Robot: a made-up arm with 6 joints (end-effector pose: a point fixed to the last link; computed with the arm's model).
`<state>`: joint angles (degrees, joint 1 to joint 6).
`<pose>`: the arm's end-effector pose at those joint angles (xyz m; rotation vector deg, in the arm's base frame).
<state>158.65 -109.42 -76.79 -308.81 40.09 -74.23</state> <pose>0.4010 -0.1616 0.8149 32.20 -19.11 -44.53</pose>
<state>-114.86 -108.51 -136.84 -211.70 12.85 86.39</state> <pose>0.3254 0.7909 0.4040 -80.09 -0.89 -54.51</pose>
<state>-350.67 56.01 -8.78 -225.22 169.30 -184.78</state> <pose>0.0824 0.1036 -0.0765 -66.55 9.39 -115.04</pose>
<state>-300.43 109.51 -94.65 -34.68 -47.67 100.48</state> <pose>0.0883 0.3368 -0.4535 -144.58 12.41 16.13</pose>
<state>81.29 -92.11 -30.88 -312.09 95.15 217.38</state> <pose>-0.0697 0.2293 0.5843 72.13 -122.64 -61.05</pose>
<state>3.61 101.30 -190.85 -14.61 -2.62 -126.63</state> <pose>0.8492 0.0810 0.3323 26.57 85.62 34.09</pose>
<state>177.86 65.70 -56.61 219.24 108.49 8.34</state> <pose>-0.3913 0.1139 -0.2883 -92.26 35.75 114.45</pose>
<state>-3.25 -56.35 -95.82 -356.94 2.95 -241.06</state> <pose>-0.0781 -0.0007 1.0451 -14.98 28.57 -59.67</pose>
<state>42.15 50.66 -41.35 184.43 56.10 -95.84</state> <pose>0.2123 0.1868 -0.3152 -125.66 53.43 -29.43</pose>
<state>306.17 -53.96 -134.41 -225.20 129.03 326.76</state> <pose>-0.1836 0.4511 0.8516 -81.11 -132.30 -62.04</pose>
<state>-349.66 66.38 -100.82 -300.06 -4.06 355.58</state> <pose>0.7384 0.0365 -0.1292 -144.07 61.56 -45.95</pose>
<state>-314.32 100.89 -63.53 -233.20 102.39 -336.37</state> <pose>-0.0421 0.1288 -0.4385 -48.46 116.56 101.56</pose>
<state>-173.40 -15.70 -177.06 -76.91 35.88 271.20</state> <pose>0.2735 0.0254 1.0880 -8.99 -47.11 -148.73</pose>
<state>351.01 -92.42 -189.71 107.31 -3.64 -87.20</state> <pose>-0.8417 0.0262 0.0543 128.41 -29.97 -107.68</pose>
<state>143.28 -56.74 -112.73 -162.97 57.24 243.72</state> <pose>0.1932 -0.1241 1.0596 29.94 37.88 39.95</pose>
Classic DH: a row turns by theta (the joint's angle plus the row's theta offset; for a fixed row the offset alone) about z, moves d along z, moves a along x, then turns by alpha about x. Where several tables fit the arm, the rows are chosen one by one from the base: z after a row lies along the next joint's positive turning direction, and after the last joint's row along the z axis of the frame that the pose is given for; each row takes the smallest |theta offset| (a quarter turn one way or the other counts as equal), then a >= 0, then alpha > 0; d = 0 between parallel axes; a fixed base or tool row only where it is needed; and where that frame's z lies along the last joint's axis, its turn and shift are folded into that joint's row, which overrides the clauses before.
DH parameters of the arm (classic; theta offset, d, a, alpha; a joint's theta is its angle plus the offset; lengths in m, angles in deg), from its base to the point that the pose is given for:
joint 1: 0 0.2197 0 -90
joint 2: -79.35 0 0.2598 0
joint 3: 79.35 0 0.1095 -90
joint 4: 0 0.4838 0 90
joint 5: 0 0 0.1026 -90
joint 6: 0 0.131 0 0

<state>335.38 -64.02 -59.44 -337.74 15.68 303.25</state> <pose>0.1998 -0.1180 0.8666 84.04 13.94 105.22</pose>
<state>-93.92 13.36 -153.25 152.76 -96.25 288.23</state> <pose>-0.0776 -0.3352 0.7405 -46.14 -141.37 62.87</pose>
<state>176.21 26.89 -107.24 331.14 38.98 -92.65</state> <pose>-0.8154 0.0553 0.4224 125.02 -96.49 -68.78</pose>
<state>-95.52 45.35 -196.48 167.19 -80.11 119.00</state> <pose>-0.0747 -0.4352 0.7037 101.31 -38.22 2.53</pose>
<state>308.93 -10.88 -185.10 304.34 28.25 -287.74</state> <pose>-0.1703 0.2481 1.0677 -17.02 -25.81 146.22</pose>
